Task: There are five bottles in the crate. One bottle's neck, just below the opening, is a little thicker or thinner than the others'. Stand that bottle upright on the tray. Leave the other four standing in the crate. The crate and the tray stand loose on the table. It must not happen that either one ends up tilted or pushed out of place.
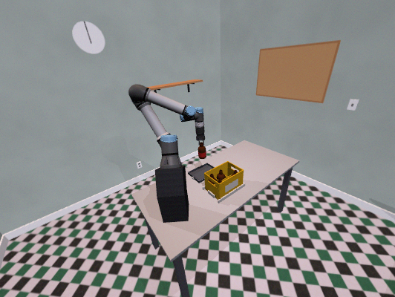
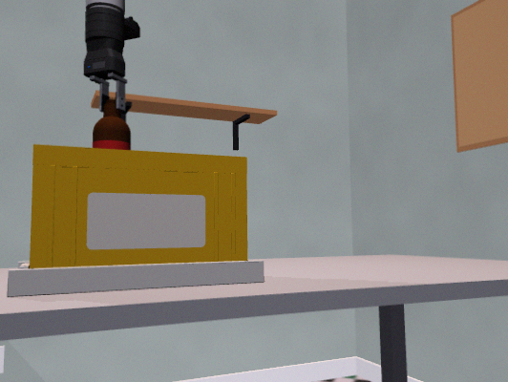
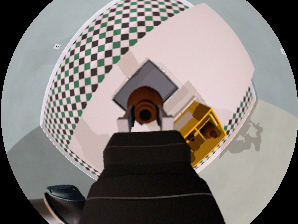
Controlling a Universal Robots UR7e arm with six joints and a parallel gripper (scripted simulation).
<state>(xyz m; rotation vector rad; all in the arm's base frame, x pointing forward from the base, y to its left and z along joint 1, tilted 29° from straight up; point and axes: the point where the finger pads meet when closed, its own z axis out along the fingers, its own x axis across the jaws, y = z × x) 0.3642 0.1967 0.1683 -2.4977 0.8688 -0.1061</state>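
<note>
Right now the brown bottle is 7 cm below my hand. From my hand the other things lie so: dark tray: 33 cm below; crate: 28 cm to the right, 26 cm below, 5 cm ahead.
</note>
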